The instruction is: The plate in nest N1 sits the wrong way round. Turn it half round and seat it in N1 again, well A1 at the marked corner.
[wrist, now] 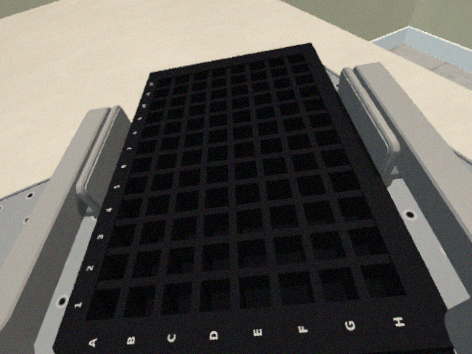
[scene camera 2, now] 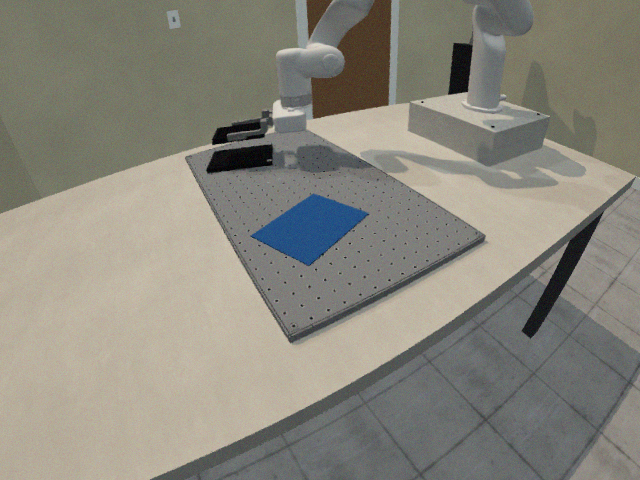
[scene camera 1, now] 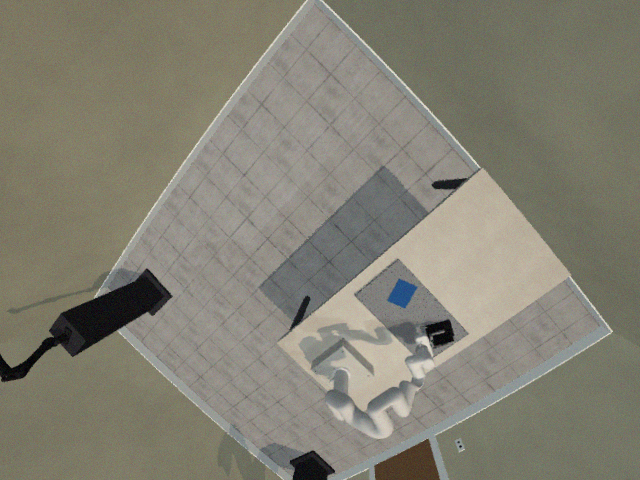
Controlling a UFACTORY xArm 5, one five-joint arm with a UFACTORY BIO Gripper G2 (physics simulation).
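The black well plate (scene camera 1: 439, 334) (scene camera 2: 221, 135) (wrist: 232, 175) is held roughly level, wells up. In the wrist view its row letters A to H run along the near edge, and column numbers rise away from the A side. My gripper (scene camera 1: 438, 334) (scene camera 2: 231, 130) (wrist: 239, 142) is shut on the plate, with one finger along each long side. The black nest N1 (scene camera 2: 240, 158) lies on the grey board below; in scene camera 2 a gap shows between it and the plate. In the wrist view the plate hides the nest, and its marked corner cannot be made out.
The grey perforated board (scene camera 1: 376, 294) (scene camera 2: 361, 273) lies on the beige table (scene camera 1: 496, 248) (scene camera 2: 129, 310). A flat blue square (scene camera 1: 402, 292) (scene camera 2: 310, 229) lies on the board, apart from the nest. The arm's grey base block (scene camera 2: 449, 126) stands at the table's far side in scene camera 2.
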